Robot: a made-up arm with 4 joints. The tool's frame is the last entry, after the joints.
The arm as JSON. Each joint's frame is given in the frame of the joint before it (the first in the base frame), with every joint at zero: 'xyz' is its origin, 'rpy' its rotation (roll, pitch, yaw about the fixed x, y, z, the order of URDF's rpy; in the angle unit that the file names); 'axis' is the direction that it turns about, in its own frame. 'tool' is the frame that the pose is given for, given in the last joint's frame.
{
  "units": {
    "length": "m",
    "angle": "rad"
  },
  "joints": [
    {
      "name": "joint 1",
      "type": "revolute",
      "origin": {
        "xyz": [
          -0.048,
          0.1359,
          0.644
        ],
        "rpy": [
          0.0,
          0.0,
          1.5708
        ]
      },
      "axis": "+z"
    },
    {
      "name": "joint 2",
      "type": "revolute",
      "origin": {
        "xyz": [
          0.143,
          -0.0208,
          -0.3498
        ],
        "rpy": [
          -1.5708,
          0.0,
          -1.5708
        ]
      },
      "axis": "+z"
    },
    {
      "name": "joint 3",
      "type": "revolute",
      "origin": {
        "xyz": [
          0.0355,
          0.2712,
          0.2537
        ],
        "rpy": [
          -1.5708,
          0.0,
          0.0
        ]
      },
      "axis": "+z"
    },
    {
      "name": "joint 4",
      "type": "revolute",
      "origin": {
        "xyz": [
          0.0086,
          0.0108,
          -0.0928
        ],
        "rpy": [
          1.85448,
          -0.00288,
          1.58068
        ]
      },
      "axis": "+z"
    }
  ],
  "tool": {
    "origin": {
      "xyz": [
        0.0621,
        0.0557,
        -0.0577
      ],
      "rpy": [
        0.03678,
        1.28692,
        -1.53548
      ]
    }
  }
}
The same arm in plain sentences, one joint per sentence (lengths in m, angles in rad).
The arm has four revolute joints in a row. What follows holds with every joint at zero, and every direction is one of the base frame's. The first joint is mounted 0.048 m along -x and 0.1359 m along +y and 0.644 m along +z from the base frame's origin and rotates about +z. The second joint is mounted 0.0208 m along +x and 0.143 m along +y and 0.3498 m along -z from the first joint and rotates about +y. The third joint is mounted 0.0355 m along +x and 0.2537 m along +y and 0.2712 m along -z from the second joint and rotates about -z. The fourth joint is mounted 0.0086 m along +x and 0.0108 m along -y and 0.0928 m along +z from the third joint and rotates about the direction (0.959976, -0.0103, 0.279893). The tool frame, which is the frame that the pose is given for, is mounted 0.0404 m along -x and 0.0615 m along -y and 0.0698 m along -z from the fourth joint; its axes are the base frame's turned by roll 0, pitch 0 and yaw -3.1416 rad (as in URDF: about the fixed x, then y, then z).
